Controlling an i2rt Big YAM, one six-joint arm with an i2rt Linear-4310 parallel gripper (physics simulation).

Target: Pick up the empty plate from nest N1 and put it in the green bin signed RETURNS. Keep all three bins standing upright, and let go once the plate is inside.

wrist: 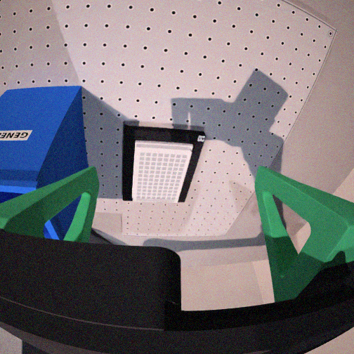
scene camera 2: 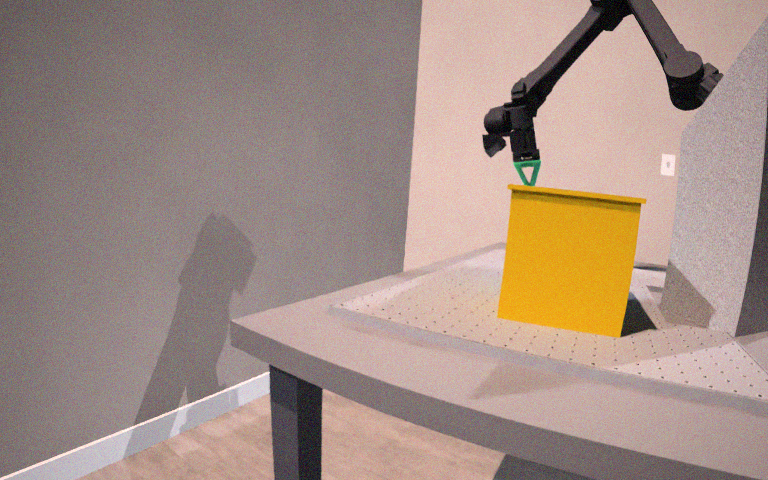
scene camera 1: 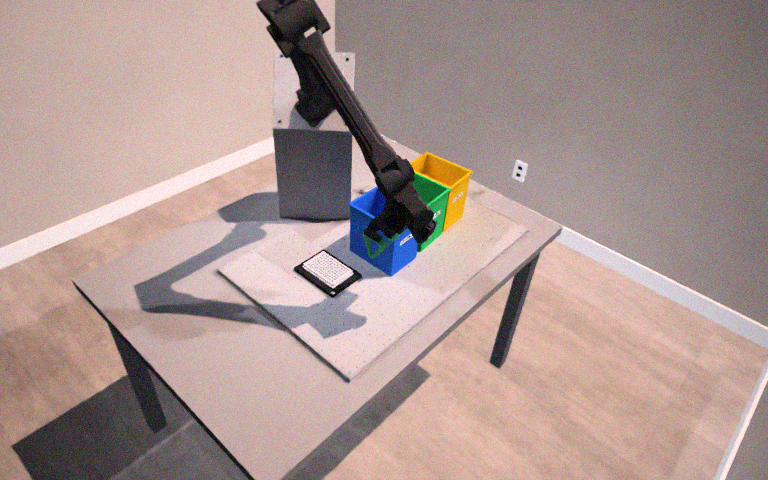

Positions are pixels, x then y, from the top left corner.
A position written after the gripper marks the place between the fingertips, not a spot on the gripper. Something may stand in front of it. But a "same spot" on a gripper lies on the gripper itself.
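The wrist view shows the gripper and a white plate. Scene camera 1 shows the gripper and the white plate too, and the gripper is also visible in scene camera 2 (530, 189). On the gripper, (wrist: 128, 286) and (scene camera 1: 402, 230) are the same spot. On the white plate, (wrist: 159, 167) and (scene camera 1: 333, 270) are the same spot.
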